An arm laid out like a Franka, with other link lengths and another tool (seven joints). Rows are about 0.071 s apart.
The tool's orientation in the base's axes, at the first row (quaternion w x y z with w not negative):
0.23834, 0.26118, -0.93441, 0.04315
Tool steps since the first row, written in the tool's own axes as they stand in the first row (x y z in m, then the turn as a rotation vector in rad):
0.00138, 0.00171, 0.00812, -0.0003, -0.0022, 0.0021
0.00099, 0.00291, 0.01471, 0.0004, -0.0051, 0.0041
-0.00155, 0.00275, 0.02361, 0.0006, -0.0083, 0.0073
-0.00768, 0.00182, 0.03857, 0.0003, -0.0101, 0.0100
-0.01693, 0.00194, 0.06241, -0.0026, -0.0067, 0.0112
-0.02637, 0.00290, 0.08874, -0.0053, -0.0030, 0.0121
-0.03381, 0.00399, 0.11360, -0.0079, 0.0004, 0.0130
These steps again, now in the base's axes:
-0.00534, -0.00084, -0.00645, 0.0005, -0.0022, -0.0021
-0.00844, -0.00098, -0.01239, 0.0006, -0.0054, -0.0037
-0.01022, -0.00175, -0.02144, 0.0007, -0.0089, -0.0065
-0.01148, -0.00276, -0.03756, 0.0007, -0.0109, -0.0091
-0.01468, -0.00322, -0.06292, 0.0006, -0.0068, -0.0114
-0.01922, -0.00338, -0.09054, 0.0004, -0.0026, -0.0133
-0.02471, -0.00407, -0.11592, 0.0002, 0.0014, -0.0152

